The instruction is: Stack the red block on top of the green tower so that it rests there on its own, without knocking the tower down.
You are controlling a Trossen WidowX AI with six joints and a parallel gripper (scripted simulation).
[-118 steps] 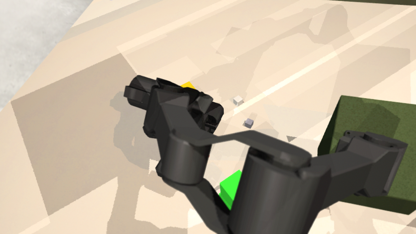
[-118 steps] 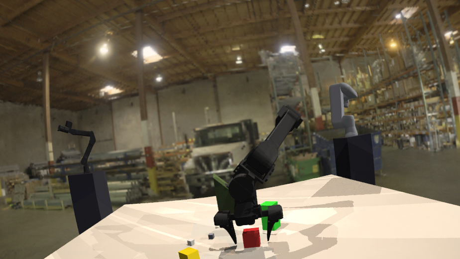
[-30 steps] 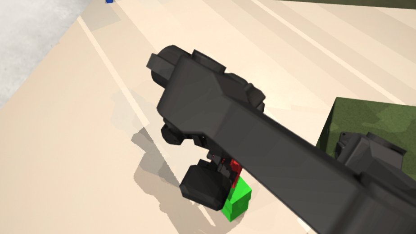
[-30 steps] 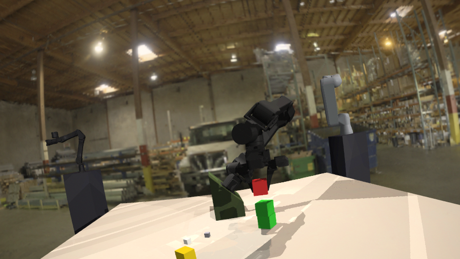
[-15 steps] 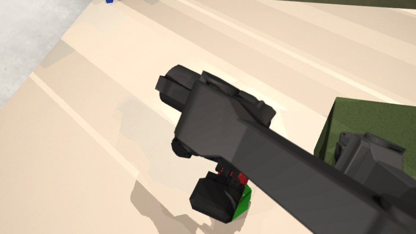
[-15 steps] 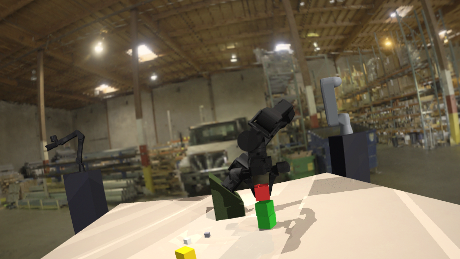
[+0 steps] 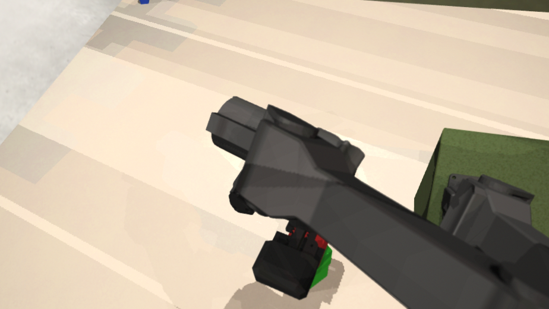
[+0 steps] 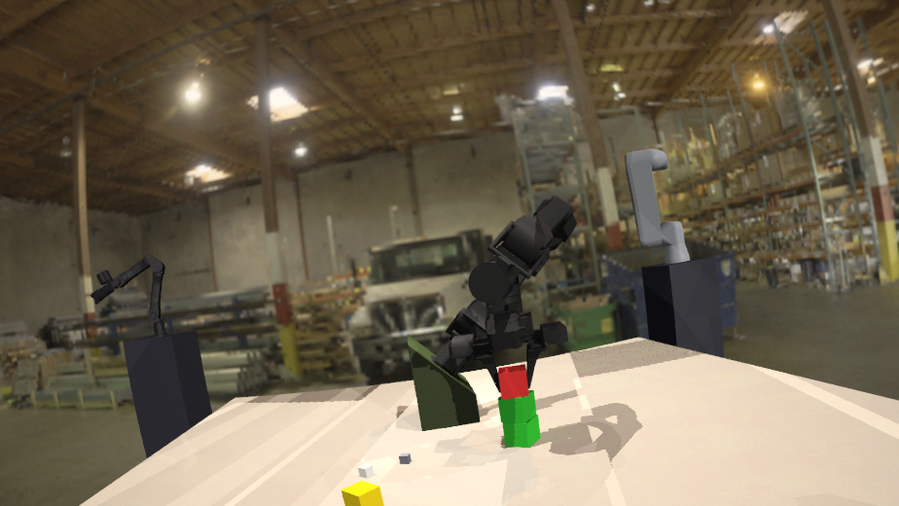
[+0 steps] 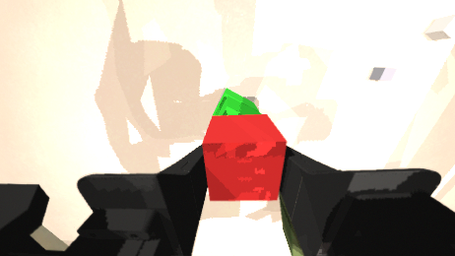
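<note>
The red block lies 2 cm above my gripper tip. Round my gripper tip: yellow block: 17 cm ahead, 25 cm to the right, 8 cm below.
</note>
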